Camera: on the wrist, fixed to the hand. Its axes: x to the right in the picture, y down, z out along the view.
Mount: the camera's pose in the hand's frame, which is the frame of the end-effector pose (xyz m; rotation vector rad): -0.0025 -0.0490 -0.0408 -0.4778 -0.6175 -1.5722
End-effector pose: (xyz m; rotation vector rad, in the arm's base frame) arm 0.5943 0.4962 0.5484 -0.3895 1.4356 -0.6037
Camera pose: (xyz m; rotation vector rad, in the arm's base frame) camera 0.5465 0.4632 0.5748 -1.9607 0.4040 -1.1907
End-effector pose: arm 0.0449 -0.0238 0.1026 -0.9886 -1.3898 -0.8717
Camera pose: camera 0.0144 -0.0798 0.1047 0.2373 2.1631 1.8638
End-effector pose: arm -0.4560 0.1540 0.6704 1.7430 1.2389 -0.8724
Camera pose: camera -0.5003 0.1990 0.6796 -0.1997 1.9990 -1.5502
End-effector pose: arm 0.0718 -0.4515 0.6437 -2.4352 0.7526 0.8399
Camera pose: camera 0.1175 -0.4372 0.6859 -1.9607 -1.5285 0.9142
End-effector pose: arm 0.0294 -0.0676 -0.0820 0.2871 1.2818 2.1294
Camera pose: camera 0.0314 -0.0823 -0.1441 -0.2322 0.2711 0.7665
